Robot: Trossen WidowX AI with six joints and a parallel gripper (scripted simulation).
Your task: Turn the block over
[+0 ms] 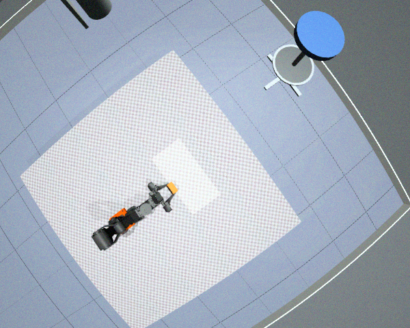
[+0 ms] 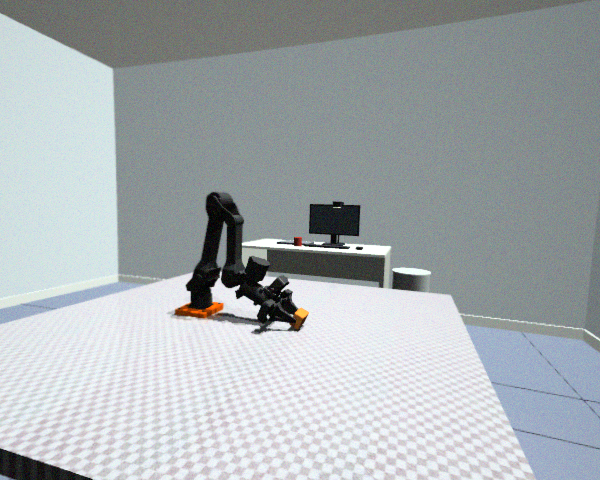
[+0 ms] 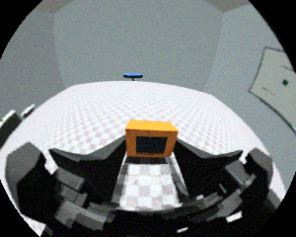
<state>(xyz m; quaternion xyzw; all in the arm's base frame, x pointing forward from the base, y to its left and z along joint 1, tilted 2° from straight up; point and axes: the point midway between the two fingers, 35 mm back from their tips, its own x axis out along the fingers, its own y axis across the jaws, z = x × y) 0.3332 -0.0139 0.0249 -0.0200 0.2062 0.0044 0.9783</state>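
Right now the orange block is 10 mm behind my gripper tip.
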